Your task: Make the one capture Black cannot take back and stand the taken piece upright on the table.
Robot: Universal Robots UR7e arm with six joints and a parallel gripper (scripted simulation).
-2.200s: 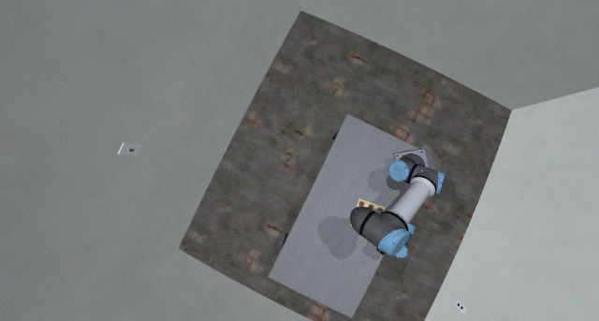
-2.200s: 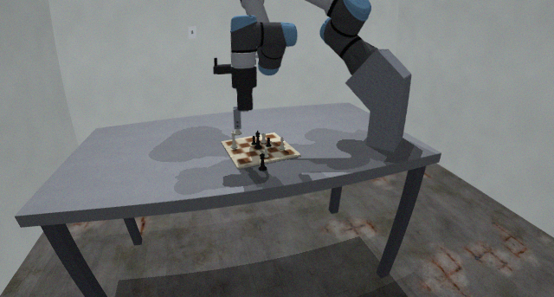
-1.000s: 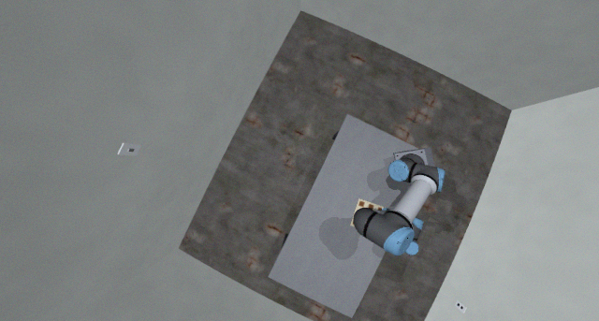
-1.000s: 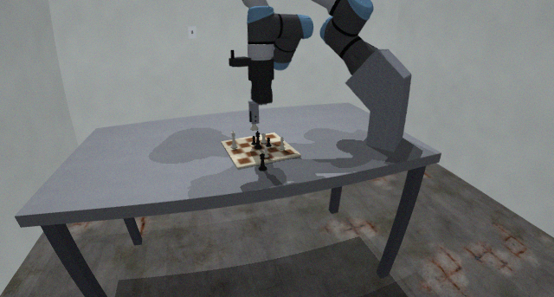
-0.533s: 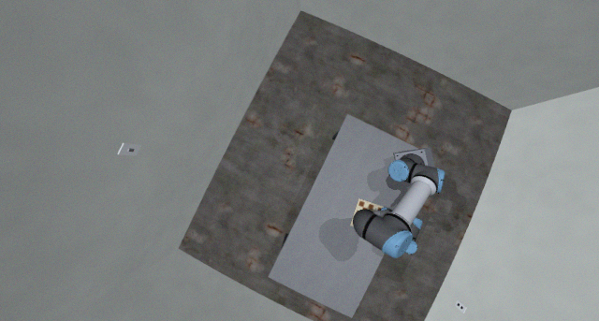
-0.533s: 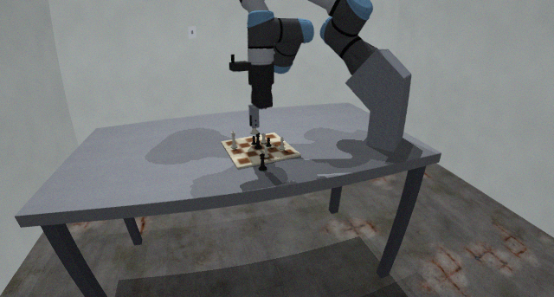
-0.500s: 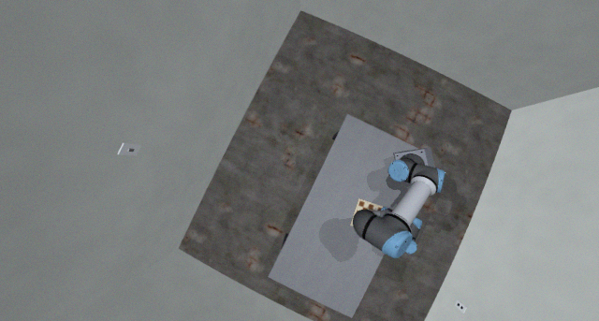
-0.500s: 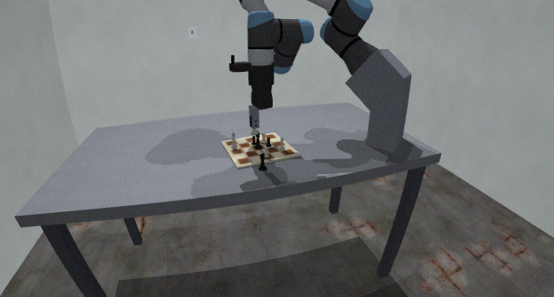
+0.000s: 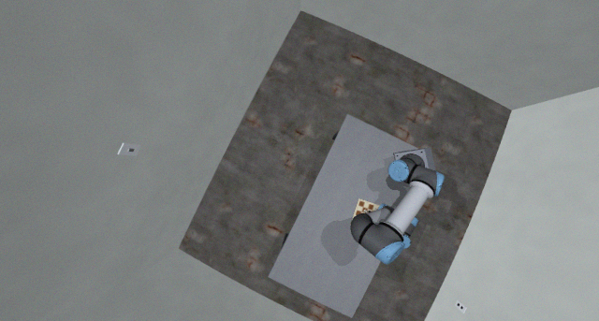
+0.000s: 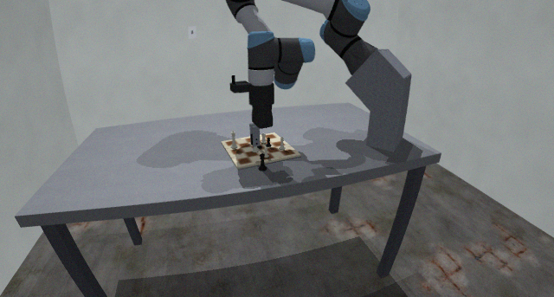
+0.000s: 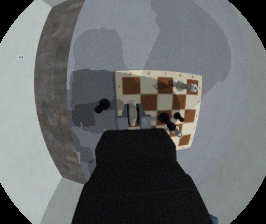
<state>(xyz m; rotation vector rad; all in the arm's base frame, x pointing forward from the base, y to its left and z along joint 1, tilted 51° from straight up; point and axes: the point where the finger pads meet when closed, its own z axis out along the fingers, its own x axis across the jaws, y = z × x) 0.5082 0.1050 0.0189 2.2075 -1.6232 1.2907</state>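
The small chessboard lies 3 cm behind my hand, 8 cm to the right of it and 7 cm below it.
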